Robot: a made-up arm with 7 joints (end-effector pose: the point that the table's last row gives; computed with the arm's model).
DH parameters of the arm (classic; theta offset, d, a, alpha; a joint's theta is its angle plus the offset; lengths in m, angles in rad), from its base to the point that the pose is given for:
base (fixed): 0 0.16 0 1.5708
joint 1: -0.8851 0 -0.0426 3.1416
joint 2: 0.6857 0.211 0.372 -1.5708
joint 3: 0 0.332 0.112 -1.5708
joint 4: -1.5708 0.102 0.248 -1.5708
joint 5: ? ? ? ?
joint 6: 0 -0.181 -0.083 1.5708
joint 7: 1.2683 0 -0.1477 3.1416
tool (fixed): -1.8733 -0.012 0 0
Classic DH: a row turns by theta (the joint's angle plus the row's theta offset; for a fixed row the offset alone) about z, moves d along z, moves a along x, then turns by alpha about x.
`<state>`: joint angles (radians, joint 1 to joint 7).
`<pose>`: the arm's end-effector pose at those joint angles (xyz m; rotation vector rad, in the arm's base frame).
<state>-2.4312 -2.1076 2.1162 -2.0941 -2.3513 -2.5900 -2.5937</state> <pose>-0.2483 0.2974 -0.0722 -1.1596 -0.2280 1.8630</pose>
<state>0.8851 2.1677 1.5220 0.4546 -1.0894 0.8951 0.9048</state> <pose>-0.2925 0.0686 0.3721 -1.9447 0.6905 1.3896</pose>
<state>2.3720 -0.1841 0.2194 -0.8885 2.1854 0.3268 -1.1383</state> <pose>0.6952 0.0625 -0.2489 1.1681 -1.5650 -0.7316</pose>
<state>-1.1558 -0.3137 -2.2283 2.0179 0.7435 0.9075 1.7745</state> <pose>-0.3184 0.7225 0.1323 -1.1978 -0.8855 1.3408</pose>
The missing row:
joint 5: 0 0.037 -0.058 -1.5708
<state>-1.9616 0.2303 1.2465 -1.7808 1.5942 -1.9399 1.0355</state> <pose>0.1345 0.5610 0.4321 -0.7794 0.0650 1.9989</pose>
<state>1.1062 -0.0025 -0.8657 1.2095 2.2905 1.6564 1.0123</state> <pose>0.3769 0.6943 -0.6021 1.9098 1.4341 0.9941</pose>
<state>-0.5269 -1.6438 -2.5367 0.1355 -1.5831 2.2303 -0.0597</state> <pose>0.1132 0.4551 -0.1265 -0.5786 -1.0490 1.5340</pose>
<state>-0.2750 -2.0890 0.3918 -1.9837 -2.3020 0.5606 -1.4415</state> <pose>0.2976 0.4679 -0.1018 0.0234 -0.5419 -2.8438</pose>
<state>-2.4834 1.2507 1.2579 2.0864 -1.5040 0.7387 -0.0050</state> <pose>0.4699 0.2411 0.3247 1.6087 0.4025 1.9926</pose>
